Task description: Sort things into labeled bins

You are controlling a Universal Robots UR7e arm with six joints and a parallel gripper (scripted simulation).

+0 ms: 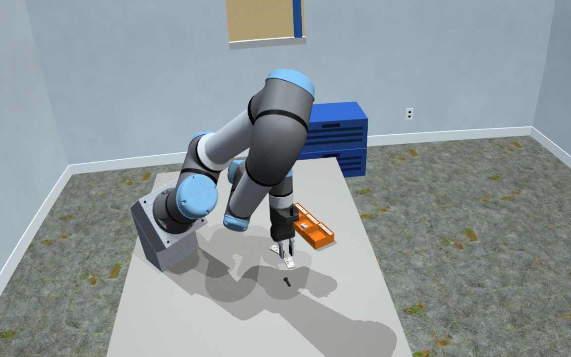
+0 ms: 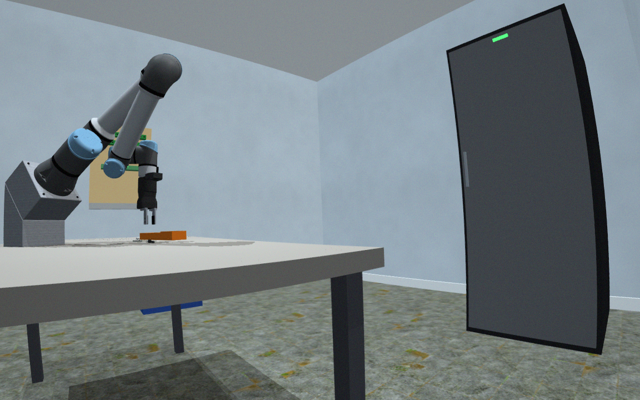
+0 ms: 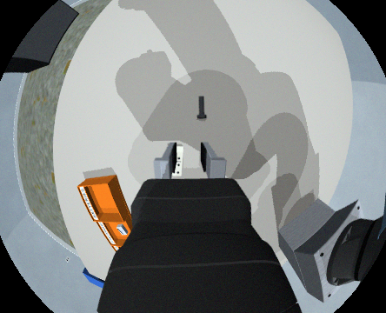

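My hand is 3 cm past the black bolt, 5 cm to the left of it and 8 cm above it. From my hand the other things lie so: white die: 5 cm ahead, 18 cm to the left, 8 cm below; then black nut: 16 cm ahead, 26 cm to the left, 8 cm below; then grey piece: 16 cm ahead, 18 cm to the left, 7 cm below.
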